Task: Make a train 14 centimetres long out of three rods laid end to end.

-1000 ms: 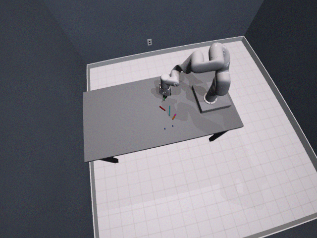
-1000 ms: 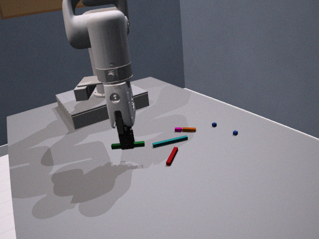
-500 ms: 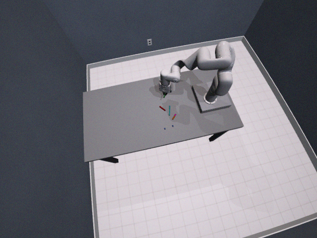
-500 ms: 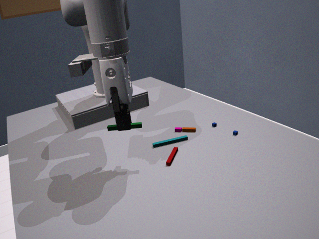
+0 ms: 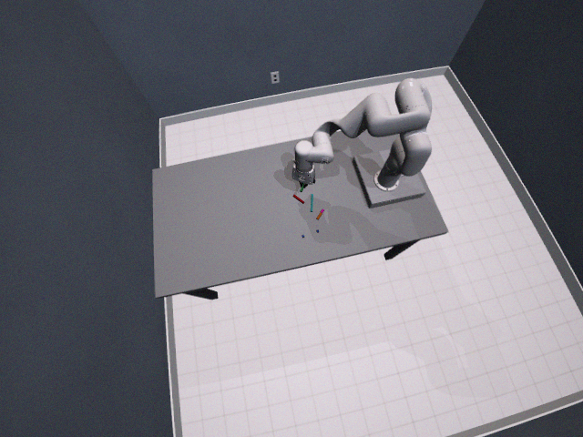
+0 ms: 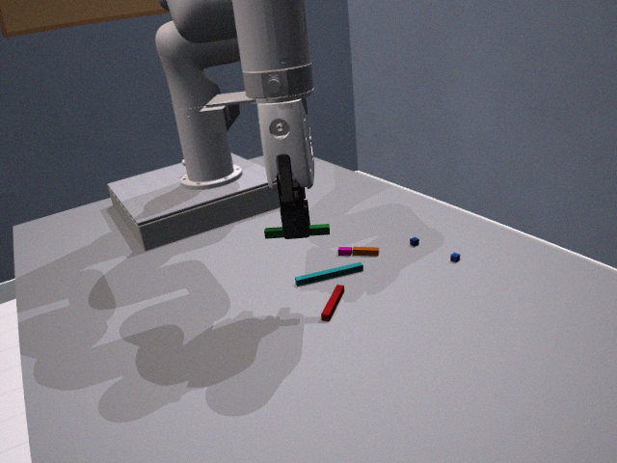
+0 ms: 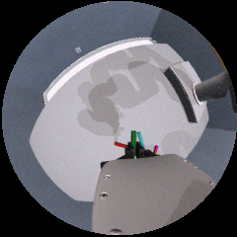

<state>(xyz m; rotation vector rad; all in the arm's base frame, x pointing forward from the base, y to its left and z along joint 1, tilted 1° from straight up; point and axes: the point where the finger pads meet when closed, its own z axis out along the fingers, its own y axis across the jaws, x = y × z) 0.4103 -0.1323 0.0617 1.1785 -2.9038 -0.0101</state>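
The orange rod is 2 cm behind my hand, 15 cm to the left of it and 12 cm below it. Round my hand: green rod 2 cm below; red rod 4 cm ahead, 2 cm to the left, 12 cm below; turquoise rod 2 cm behind, 7 cm to the left, 12 cm below.
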